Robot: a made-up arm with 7 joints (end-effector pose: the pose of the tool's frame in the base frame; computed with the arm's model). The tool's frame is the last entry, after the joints.
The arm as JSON. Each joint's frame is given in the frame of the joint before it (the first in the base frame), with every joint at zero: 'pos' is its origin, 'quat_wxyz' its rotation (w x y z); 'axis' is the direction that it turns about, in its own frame. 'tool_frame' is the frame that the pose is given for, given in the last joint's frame.
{
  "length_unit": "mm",
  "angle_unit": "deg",
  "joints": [
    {
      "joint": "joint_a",
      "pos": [
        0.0,
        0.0,
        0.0
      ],
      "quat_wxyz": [
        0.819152,
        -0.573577,
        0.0,
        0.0
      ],
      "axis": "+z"
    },
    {
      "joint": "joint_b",
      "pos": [
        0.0,
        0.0,
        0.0
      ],
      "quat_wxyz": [
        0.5,
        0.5,
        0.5,
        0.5
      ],
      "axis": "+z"
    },
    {
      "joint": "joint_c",
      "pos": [
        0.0,
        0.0,
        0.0
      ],
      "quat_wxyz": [
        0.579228,
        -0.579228,
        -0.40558,
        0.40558
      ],
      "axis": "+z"
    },
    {
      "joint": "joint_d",
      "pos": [
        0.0,
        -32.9,
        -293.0
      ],
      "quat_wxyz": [
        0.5,
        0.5,
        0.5,
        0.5
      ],
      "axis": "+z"
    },
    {
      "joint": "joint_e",
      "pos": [
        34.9,
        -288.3,
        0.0
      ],
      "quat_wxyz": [
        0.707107,
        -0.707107,
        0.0,
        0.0
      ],
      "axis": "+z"
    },
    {
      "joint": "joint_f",
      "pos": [
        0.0,
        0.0,
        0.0
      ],
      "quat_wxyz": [
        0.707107,
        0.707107,
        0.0,
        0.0
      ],
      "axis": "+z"
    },
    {
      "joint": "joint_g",
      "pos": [
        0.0,
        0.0,
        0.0
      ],
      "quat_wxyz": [
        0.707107,
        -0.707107,
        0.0,
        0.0
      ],
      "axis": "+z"
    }
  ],
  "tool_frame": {
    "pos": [
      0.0,
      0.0,
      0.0
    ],
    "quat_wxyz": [
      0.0,
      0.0,
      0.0,
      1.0
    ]
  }
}
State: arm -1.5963 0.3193 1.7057 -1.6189 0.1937 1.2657 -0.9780
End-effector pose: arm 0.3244 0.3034 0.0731 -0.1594 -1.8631 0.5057
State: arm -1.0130 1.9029 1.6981 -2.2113 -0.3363 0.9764 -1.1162
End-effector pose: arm -0.2567 0.1040 0.1629 -2.2136 0.8306 -1.8632
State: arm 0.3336 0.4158 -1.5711 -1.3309 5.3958 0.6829 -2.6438
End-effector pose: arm -0.1359 -0.1268 -0.4632 -0.4784 0.0614 1.5698
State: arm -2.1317 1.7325 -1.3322 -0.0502 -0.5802 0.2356 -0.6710
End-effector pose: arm 0.1004 0.5131 0.2576 1.9573 0.4633 -0.2461
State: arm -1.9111 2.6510 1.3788 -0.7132 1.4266 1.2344 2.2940
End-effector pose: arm -0.4829 0.2982 -0.0314 2.7603 0.9084 0.7064
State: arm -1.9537 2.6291 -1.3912 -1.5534 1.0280 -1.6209 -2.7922
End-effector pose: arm -0.0005 0.4094 0.2145 -2.2056 -0.5556 -0.4514
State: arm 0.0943 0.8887 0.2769 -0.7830 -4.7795 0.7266 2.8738
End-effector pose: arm 0.1632 0.4476 -0.3004 0.7826 -0.1667 -2.1604
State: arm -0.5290 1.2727 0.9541 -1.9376 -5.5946 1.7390 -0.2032
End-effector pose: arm 0.1213 0.2597 0.2572 0.6575 -1.2945 0.1460
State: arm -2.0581 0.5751 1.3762 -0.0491 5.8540 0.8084 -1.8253
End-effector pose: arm 0.4983 0.0424 0.2993 0.6755 -1.4534 -1.2926
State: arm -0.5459 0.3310 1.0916 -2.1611 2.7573 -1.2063 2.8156
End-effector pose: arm 0.2013 0.2652 0.0197 1.0003 -1.1279 0.8408
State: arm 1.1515 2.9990 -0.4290 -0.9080 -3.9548 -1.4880 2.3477
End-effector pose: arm 0.4465 0.3163 0.0740 -1.3307 -1.2163 0.3519
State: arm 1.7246 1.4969 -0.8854 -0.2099 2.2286 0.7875 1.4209
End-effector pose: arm -0.2829 0.4792 0.1810 2.4114 -0.0543 1.7915
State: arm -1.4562 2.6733 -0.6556 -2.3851 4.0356 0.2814 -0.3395
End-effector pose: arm 0.0634 0.1065 0.2485 -1.3727 -1.2481 0.1750
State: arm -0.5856 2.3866 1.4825 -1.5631 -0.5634 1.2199 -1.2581
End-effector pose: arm -0.2163 0.0128 0.4062 2.4261 -0.2900 1.3454
